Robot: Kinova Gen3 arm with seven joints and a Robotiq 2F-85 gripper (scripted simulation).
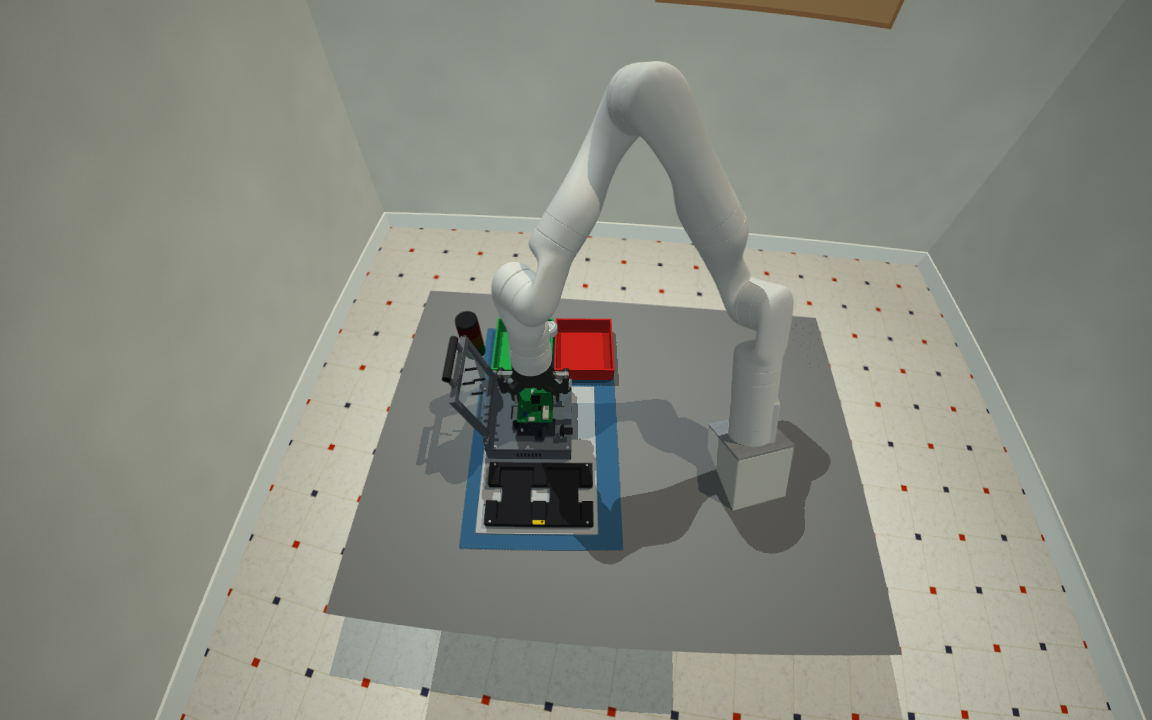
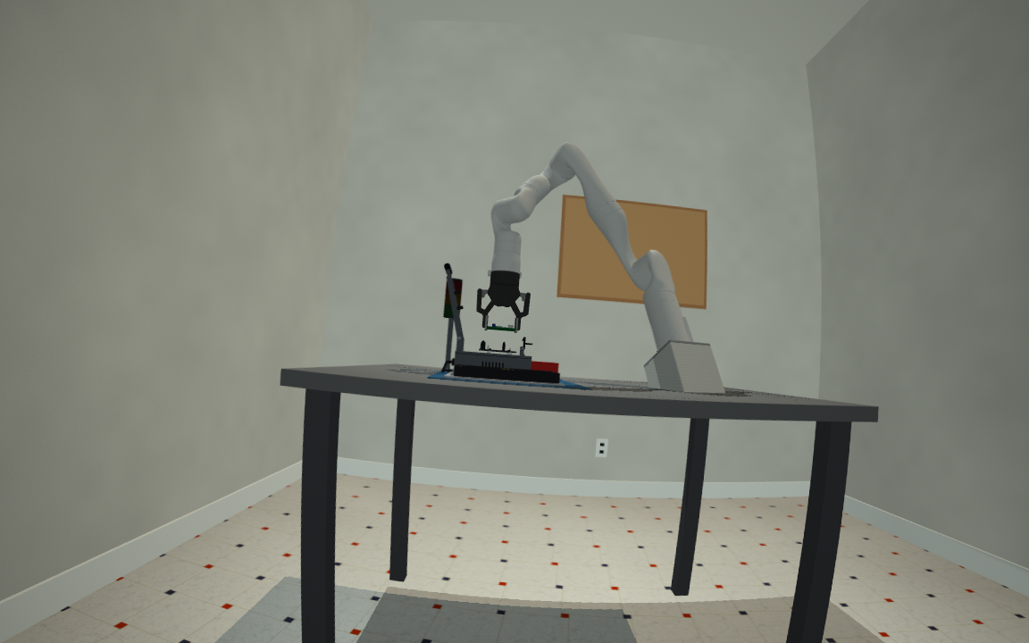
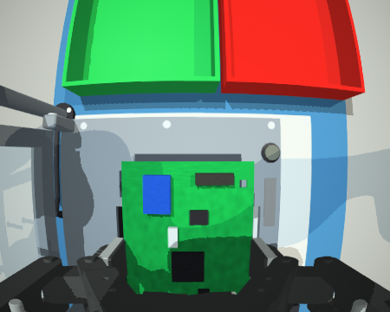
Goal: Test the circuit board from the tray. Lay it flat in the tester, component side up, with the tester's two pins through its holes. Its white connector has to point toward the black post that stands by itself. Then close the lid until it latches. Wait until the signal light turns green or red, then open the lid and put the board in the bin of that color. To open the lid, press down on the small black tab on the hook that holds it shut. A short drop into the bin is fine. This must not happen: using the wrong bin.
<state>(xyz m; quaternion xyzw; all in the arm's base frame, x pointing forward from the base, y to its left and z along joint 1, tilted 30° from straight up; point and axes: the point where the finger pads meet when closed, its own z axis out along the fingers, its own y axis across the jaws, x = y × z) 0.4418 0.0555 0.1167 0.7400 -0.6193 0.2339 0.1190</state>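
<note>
My hand is 12 cm short of the tester lid, 6 cm below it and 2 cm to the right of it. The rest, counted from my hand: green bin 19 cm to the right, 11 cm below, 7 cm ahead; then red bin 21 cm to the right, 11 cm below, 8 cm behind; then green circuit board right at my hand.
</note>
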